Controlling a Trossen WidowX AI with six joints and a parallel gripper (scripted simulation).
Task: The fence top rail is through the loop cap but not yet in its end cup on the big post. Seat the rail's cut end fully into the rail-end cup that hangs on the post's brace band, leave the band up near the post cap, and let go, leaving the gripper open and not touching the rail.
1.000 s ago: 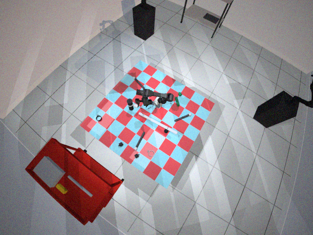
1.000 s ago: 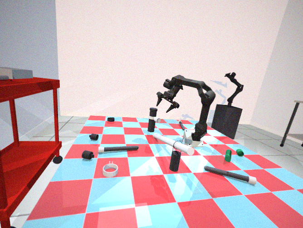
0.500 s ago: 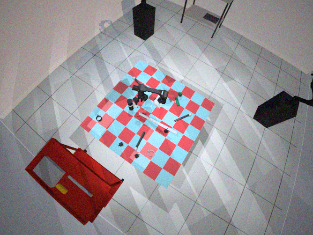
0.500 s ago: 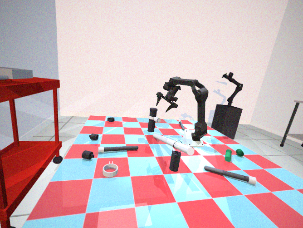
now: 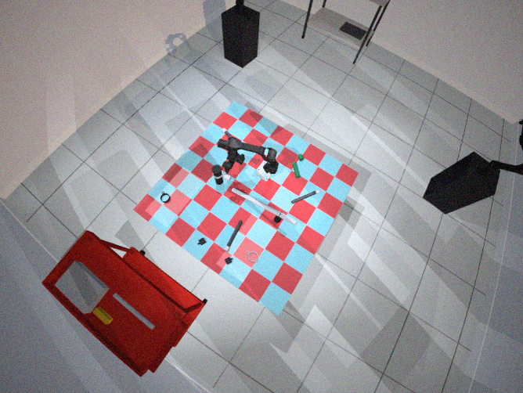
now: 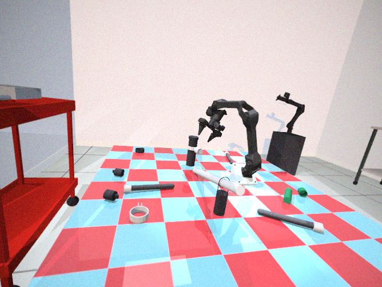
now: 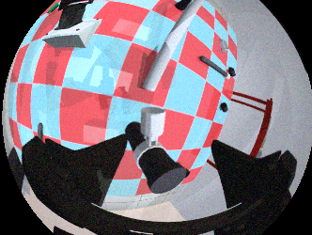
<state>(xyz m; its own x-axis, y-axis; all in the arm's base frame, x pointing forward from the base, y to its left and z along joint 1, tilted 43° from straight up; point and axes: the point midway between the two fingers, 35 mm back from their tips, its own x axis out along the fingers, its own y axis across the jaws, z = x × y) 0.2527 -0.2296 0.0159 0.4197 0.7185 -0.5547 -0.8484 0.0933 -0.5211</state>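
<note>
Now: gripper tip 20 mm short of the rail-end cup, 20 mm to the left of it and 80 mm above it. Round my gripper tip: shorter dark post (10 mm ahead, 460 mm to the left, 110 mm below).
</note>
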